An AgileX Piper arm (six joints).
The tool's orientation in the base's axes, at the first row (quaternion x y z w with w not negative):
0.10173, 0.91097, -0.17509, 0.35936
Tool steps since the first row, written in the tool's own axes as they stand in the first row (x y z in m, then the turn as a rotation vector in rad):
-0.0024, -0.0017, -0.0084, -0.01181, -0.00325, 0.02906
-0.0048, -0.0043, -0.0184, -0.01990, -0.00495, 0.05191
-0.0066, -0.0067, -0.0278, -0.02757, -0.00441, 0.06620
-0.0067, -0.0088, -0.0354, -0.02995, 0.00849, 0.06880
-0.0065, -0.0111, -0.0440, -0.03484, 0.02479, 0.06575
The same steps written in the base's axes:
-0.0040, 0.0016, 0.0078, 0.02550, -0.01508, -0.01082
-0.0093, 0.0030, 0.0169, 0.04495, -0.02608, -0.02037
-0.0145, 0.0044, 0.0251, 0.05949, -0.03165, -0.02493
-0.0198, 0.0054, 0.0309, 0.06683, -0.02097, -0.02822
-0.0260, 0.0067, 0.0372, 0.07354, -0.00510, -0.02678

